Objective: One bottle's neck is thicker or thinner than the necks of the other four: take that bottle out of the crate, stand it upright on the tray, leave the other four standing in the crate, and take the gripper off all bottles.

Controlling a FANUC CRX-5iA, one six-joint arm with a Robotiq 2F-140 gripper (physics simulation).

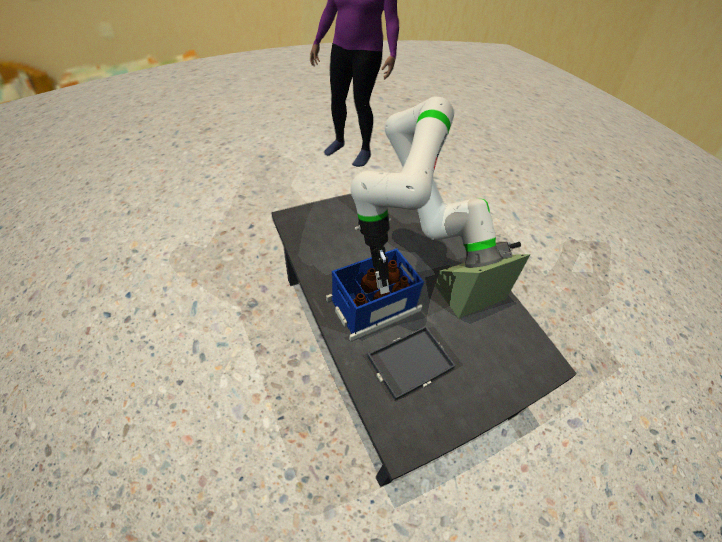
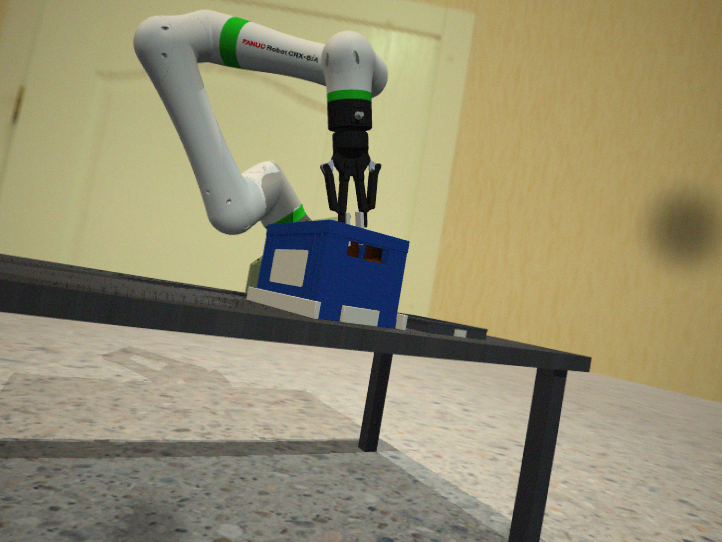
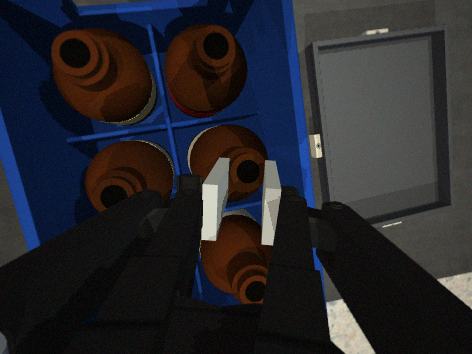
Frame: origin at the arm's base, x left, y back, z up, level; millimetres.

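Seen in the pictures: gripper, fingertip midpoint: (image 1: 383,289) (image 2: 353,244) (image 3: 246,179); arm's base at its link origin: (image 1: 484,262).
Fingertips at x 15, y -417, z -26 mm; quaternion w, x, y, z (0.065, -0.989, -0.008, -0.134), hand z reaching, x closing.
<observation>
Pixels of each thing's middle, then the offset from my fingertips to it. "spot": a spot on its surface instead. Level surfaces: height alone.
- blue crate at the middle of its body: (image 3: 178,172) (image 2: 327,272) (image 1: 375,291) dy -5, dx -49, dz -70 mm
- middle bottle at the middle of its body: (image 3: 228,162) dy +6, dx -2, dz -72 mm
- red-labelled bottle at the middle of its body: (image 3: 205,72) (image 1: 401,292) dy +89, dx -27, dz -72 mm
- far corner bottle at the middle of its body: (image 3: 107,79) (image 1: 390,276) dy +75, dx -112, dz -72 mm
- tray at a spot on its surface: (image 3: 380,120) (image 1: 415,360) spot: dy +66, dx +224, dz -153 mm
- dark table at its surface level: dz -158 mm
The blue crate (image 1: 361,319) (image 2: 355,285) (image 3: 300,100) holds five brown bottles, all standing in compartments. My gripper (image 1: 381,284) (image 2: 354,219) (image 3: 246,179) is shut on the neck of the middle bottle (image 3: 212,150) in the row nearest the tray, with one pale pad on each side. That bottle is down in its compartment. The other four are a red-labelled bottle (image 3: 200,82), a far corner bottle (image 3: 120,70), a bottle (image 3: 132,167) partly behind a finger, and a near bottle (image 3: 227,255) partly covered by a finger. The tray (image 1: 411,361) (image 3: 380,120) bears no bottle.
Pale stops (image 1: 384,323) (image 2: 358,315) stand along the crate's base. The crate's walls and dividers (image 3: 156,60) surround the bottles. The green robot base (image 1: 486,285) stands on the dark table (image 1: 495,373). A person (image 1: 356,64) stands on the floor behind the table.
</observation>
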